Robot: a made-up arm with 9 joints. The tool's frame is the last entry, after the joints. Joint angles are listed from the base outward. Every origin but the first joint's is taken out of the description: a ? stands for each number. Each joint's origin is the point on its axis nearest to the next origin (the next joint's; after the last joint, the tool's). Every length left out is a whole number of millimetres.
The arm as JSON. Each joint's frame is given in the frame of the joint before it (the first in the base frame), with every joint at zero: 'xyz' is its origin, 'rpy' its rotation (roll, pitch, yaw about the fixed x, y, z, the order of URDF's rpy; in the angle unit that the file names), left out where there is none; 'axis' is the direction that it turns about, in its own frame. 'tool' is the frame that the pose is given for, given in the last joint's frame.
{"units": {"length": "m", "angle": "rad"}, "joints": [
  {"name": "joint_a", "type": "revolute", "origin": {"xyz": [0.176, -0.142, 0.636]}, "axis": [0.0, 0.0, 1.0]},
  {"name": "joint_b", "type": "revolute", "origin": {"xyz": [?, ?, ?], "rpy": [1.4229, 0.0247, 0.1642]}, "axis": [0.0, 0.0, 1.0]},
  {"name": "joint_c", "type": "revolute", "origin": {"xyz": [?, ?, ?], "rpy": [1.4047, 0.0, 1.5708]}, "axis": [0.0, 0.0, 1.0]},
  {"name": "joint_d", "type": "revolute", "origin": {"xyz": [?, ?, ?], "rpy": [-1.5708, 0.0, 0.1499]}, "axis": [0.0, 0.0, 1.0]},
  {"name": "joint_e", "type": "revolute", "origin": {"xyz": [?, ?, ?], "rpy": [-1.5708, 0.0, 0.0]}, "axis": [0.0, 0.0, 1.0]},
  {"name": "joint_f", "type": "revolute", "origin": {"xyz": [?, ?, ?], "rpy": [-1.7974, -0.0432, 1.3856]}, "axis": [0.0, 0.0, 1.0]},
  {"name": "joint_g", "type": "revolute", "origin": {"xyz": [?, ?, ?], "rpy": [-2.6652, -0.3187, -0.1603]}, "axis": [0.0, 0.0, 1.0]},
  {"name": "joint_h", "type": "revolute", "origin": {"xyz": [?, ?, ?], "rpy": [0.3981, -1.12, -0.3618]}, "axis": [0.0, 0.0, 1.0]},
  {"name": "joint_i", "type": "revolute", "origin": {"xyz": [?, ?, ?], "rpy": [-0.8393, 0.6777, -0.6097]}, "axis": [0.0, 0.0, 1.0]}
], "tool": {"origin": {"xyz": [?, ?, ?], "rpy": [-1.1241, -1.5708, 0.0]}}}
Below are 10 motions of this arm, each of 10 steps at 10 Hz.
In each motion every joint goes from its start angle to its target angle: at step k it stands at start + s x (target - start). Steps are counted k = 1, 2, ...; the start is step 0. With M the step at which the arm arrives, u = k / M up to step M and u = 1 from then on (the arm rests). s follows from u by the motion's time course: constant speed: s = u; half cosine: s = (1 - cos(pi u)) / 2; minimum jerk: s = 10 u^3 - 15 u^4 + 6 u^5.
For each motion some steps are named. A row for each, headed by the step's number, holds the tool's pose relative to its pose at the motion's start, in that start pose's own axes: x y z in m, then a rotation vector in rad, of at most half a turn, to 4 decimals.
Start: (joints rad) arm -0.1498 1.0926 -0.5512 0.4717 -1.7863 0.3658 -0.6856 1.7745 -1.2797
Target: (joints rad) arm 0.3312 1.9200 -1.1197 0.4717 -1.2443 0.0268 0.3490 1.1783 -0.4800
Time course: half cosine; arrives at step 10
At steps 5, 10:
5: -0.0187 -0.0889 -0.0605 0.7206 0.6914 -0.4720
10: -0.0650 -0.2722 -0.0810 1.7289 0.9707 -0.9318

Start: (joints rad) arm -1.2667 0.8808 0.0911 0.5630 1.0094 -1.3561 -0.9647 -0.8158 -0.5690
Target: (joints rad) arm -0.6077 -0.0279 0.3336 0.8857 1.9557 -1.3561 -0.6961 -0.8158 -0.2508
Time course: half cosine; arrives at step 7
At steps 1, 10:
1: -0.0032 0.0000 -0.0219 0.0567 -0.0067 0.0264
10: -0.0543 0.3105 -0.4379 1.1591 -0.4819 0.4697

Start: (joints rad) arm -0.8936 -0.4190 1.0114 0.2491 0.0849 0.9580 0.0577 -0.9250 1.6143
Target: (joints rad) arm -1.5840 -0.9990 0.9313 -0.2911 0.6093 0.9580 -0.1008 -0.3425 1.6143
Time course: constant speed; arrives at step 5
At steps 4, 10:
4: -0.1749 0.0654 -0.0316 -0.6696 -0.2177 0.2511
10: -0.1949 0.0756 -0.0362 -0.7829 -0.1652 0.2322

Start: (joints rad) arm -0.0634 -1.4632 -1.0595 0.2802 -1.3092 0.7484 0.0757 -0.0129 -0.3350
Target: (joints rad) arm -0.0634 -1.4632 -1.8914 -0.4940 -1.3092 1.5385 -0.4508 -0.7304 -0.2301
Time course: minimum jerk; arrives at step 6
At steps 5, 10:
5: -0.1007 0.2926 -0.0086 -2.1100 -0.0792 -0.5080
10: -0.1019 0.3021 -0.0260 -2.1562 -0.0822 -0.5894

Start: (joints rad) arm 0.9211 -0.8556 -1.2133 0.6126 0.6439 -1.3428 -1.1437 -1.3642 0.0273
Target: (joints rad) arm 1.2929 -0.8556 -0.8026 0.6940 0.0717 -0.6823 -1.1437 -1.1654 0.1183
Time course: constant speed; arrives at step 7
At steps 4, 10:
4: -0.1083 0.1929 0.0432 -0.0621 0.3137 -0.5457
10: -0.1163 0.3167 0.0473 -0.0390 0.5578 -0.9269

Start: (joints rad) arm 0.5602 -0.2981 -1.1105 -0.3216 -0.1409 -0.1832 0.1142 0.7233 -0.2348
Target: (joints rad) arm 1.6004 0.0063 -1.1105 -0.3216 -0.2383 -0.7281 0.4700 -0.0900 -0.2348
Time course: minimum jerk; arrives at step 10
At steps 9, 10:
9: -0.1067 -0.3454 -0.2934 0.9173 -0.1743 0.7974
10: -0.1059 -0.3473 -0.2979 0.9232 -0.1786 0.8079

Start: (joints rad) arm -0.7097 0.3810 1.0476 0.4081 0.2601 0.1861 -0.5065 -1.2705 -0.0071
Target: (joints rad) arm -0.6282 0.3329 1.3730 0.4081 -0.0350 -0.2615 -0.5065 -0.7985 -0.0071
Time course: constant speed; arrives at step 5
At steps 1, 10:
1: 0.0085 -0.0036 -0.0258 0.1475 -0.0302 0.0220
10: 0.0206 0.0468 -0.1097 0.7559 -0.1205 -0.1081

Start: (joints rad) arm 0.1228 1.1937 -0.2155 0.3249 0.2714 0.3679 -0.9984 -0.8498 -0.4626
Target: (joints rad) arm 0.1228 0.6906 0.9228 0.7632 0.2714 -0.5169 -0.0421 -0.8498 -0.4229
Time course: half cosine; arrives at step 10
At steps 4, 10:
4: 0.0608 -0.0139 -0.0788 0.5102 0.0358 0.2822
10: 0.1114 -0.0058 -0.0735 1.2330 0.1460 0.4276

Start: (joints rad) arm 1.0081 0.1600 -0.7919 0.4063 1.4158 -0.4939 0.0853 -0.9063 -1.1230
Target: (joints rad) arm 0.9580 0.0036 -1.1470 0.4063 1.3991 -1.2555 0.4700 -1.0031 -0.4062
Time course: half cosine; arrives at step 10
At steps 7, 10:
7: 0.1185 0.0538 -0.2046 0.9048 -0.9794 0.3464
10: 0.1653 0.0714 -0.2209 1.0776 -1.2121 0.5722

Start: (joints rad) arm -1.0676 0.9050 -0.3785 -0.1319 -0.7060 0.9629 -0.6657 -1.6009 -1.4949
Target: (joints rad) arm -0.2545 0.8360 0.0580 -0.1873 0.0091 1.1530 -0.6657 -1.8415 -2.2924
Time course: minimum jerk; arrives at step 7
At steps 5, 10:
5: 0.2619 -0.1964 0.3184 -1.1149 -0.3589 -0.1941
10: 0.2768 -0.2154 0.3923 -1.2885 -0.4022 -0.2705

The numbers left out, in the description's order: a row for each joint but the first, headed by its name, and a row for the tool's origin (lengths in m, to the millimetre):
joint_b: -0.08 -0.309 0.0
joint_c: -0.182 -0.007 0.0
joint_d: -0.006 -0.003 0.0
joint_e: 0.154 0.195 0.0
joint_f: -0.02 -0.076 0.0
joint_g: 0.079 -0.007 0.0
joint_h: 0.026 0.003 0.0
joint_i: -0.167 -0.032 0.0
tool: -0.031 -0.042 0.0

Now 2 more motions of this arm.
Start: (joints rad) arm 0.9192 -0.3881 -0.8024 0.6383 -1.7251 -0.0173 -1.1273 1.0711 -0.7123
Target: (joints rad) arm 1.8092 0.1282 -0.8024 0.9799 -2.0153 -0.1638 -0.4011 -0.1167 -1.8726
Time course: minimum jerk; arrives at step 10
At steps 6, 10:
6: -0.1591 -0.1094 -0.2561 0.0139 1.2269 0.4756
10: -0.3307 -0.0935 -0.4268 0.4203 1.3472 0.9093

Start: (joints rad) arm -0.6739 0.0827 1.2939 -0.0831 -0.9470 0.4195 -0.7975 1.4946 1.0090
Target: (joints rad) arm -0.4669 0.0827 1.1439 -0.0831 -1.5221 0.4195 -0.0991 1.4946 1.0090
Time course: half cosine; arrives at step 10
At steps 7, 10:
7: -0.0538 0.0370 -0.1546 -0.3183 -0.4423 -0.3663
10: -0.0618 0.0378 -0.1966 -0.4192 -0.5638 -0.4225

